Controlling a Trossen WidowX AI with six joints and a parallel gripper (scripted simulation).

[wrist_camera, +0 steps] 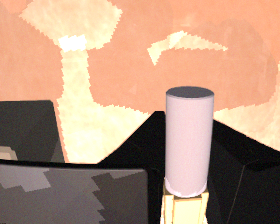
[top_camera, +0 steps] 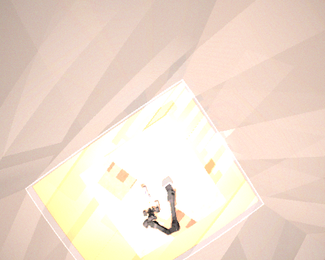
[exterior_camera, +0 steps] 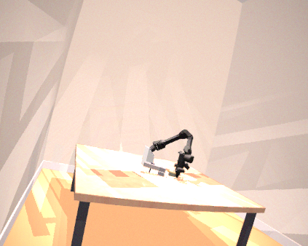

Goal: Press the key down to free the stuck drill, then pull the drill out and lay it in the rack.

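The drill lies 1 cm behind my gripper tip, 4 cm to the right of it and 4 cm above it.
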